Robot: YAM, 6 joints.
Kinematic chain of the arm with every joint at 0, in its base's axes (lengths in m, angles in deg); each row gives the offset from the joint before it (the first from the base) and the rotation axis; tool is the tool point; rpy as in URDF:
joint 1: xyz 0 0 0.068 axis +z
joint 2: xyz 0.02 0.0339 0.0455 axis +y
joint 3: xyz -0.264 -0.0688 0 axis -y
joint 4: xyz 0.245 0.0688 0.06 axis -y
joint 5: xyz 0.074 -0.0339 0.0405 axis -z
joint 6: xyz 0.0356 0 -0.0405 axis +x
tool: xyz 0 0 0 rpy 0 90 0
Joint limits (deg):
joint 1: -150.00..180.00
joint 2: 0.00..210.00
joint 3: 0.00..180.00
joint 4: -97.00..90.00
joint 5: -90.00..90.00
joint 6: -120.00..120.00
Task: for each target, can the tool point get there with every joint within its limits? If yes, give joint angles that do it. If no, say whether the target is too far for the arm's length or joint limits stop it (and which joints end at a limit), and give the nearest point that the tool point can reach.
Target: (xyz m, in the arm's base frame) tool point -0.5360 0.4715 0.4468
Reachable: no: too far | nearest point -0.4386 0.3858 0.3845 | short by 0.144 m
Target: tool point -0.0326 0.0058 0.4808
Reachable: yes | joints 80.18 26.21 68.62 -14.16 -68.66 92.93
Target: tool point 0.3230 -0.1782 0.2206
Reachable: yes | joints -32.55 103.63 47.79 67.05 -41.54 -30.35
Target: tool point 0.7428 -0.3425 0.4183
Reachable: no: too far | nearest point 0.5491 -0.2532 0.3368 | short by 0.228 m
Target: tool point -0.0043 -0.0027 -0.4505
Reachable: no: joint limits stop it (at a limit: joint 2) | nearest point -0.0601 -0.0377 -0.3337 | short by 0.134 m
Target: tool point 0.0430 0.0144 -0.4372
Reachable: no: joint limits stop it (at a limit: joint 2) | nearest point 0.0859 0.0288 -0.3440 | short by 0.104 m
